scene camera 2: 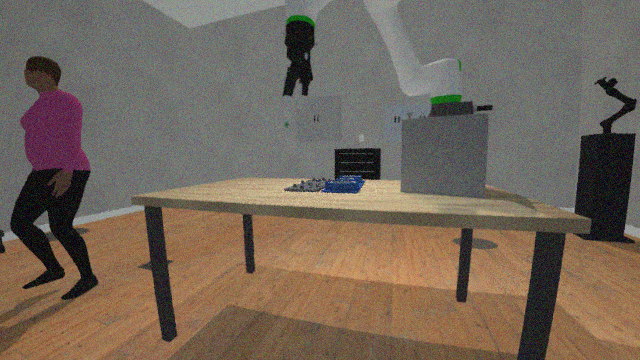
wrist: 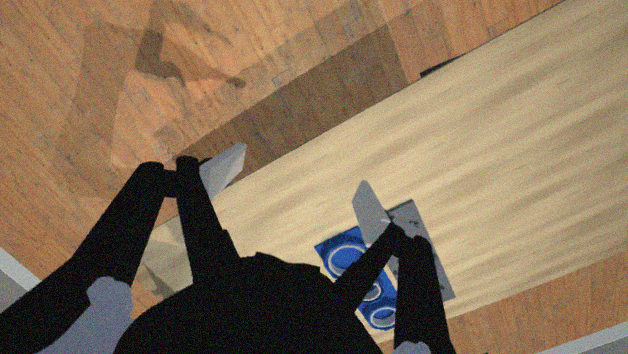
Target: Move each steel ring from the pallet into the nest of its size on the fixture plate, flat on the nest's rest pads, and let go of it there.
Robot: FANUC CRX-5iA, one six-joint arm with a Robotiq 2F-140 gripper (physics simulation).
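Where they show: gripper, fingertip midpoint: [scene camera 2: 294,112] [wrist: 302,174]; arm's base, link origin: [scene camera 2: 445,117].
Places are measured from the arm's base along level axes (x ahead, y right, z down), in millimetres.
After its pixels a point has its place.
My gripper [scene camera 2: 296,94] [wrist: 302,174] @(x 461, y -547, z 29 mm) is open and empty, high above the table. The blue pallet [scene camera 2: 345,186] [wrist: 352,234] lies on the table; a finger hides part of it in the wrist view. A large steel ring [wrist: 329,261] @(x 388, y -177, z 296 mm) sits at its upper end there, a smaller ring [wrist: 379,291] @(x 506, y 3, z 294 mm) is partly hidden behind the finger, and another ring [wrist: 384,308] @(x 504, y 89, z 293 mm) sits at the lower end. The grey fixture plate [scene camera 2: 296,189] @(x 628, y -267, z 323 mm) [wrist: 445,287] @(x 735, y 107, z 320 mm) lies beside the pallet, partly covered by the right finger. Its nests are too small and hidden to tell apart.
The wooden table [scene camera 2: 225,192] @(x 928, y -414, z 333 mm) [wrist: 500,150] @(x 953, y -338, z 333 mm) carries a grey pedestal [scene camera 2: 445,155] @(x 5, y -148, z 171 mm) under the arm's base, right of the pallet in the scene view. A person in pink [scene camera 2: 55,130] is left of the table. A black drawer unit [scene camera 2: 357,162] stands behind it.
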